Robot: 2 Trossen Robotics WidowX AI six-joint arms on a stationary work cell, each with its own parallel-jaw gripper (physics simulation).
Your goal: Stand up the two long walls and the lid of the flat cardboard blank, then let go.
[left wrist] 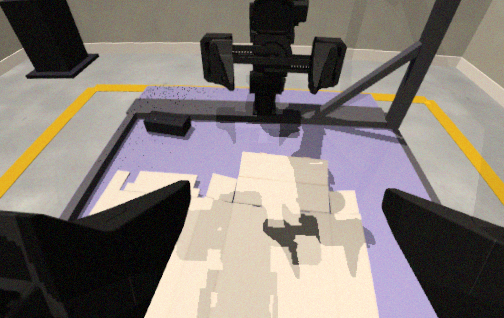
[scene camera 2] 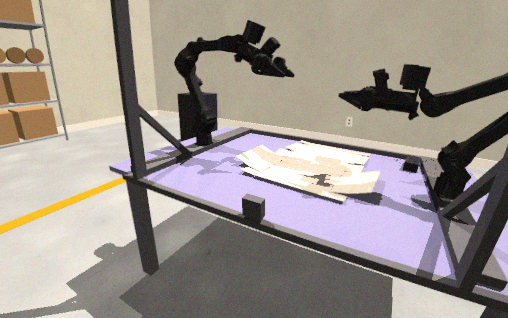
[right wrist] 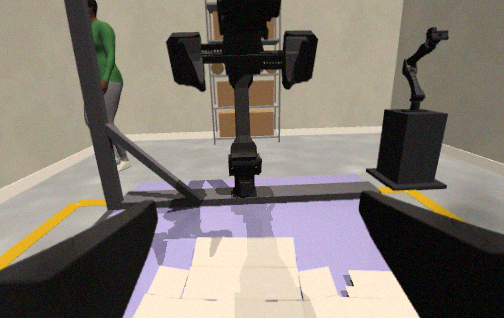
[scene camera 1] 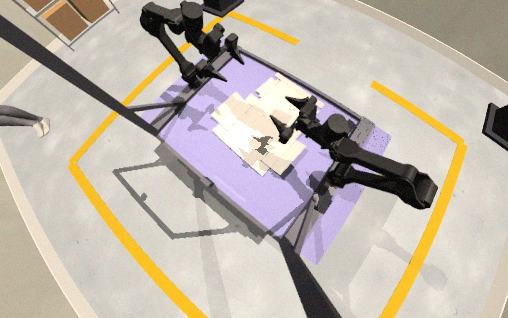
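Observation:
The cream cardboard blank lies spread on the purple table top. Its long walls and lid lie nearly flat, and flaps at its left and right ends tilt up slightly in scene camera 2. Notched panels show along its far side. My left gripper is open and empty, high above the table to the left of the blank. My right gripper is open and empty, high above the blank's right part, which it partly hides in scene camera 1.
A dark block sits at the table's back right corner. Another dark block is on the front rail. Dark frame posts rise at the front corners. A person in green stands beyond the table.

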